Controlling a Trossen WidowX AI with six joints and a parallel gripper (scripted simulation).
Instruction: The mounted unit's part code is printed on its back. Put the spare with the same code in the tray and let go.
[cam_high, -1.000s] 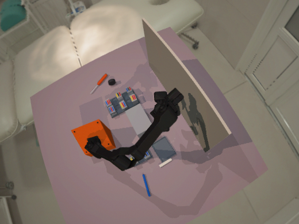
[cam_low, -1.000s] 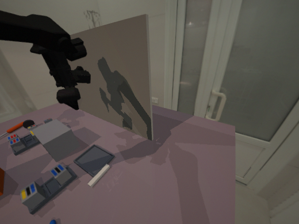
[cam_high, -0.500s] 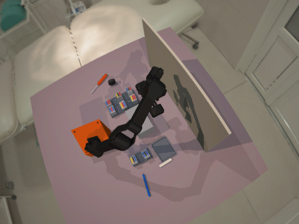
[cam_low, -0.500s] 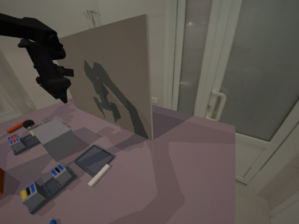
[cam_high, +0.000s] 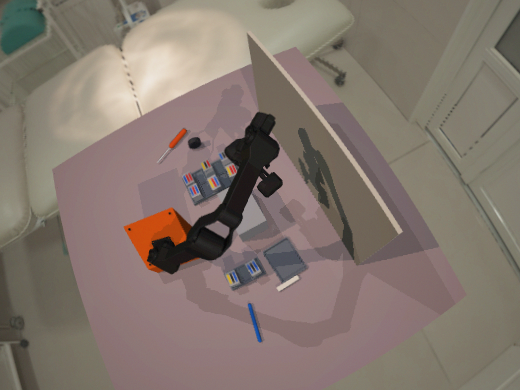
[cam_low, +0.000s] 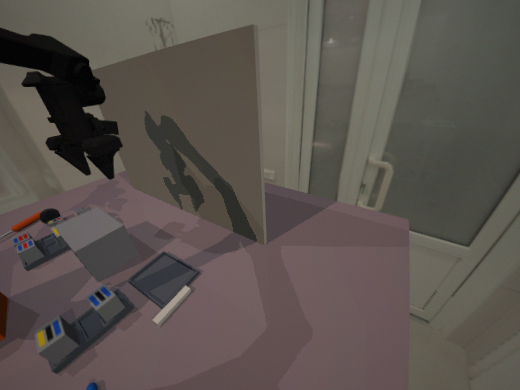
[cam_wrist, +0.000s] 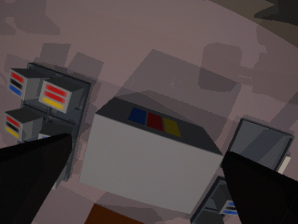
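Now: gripper tip 15 cm above the spare, 14 cm past it and 10 cm to the right of it. The rest, counted from my gripper tip: dark tray 23 cm to the right, 19 cm below, 1 cm ahead; then grey mounted unit 14 cm below, 7 cm behind, 3 cm to the right; then tall panel 18 cm ahead, 3 cm above, 1 cm to the left.
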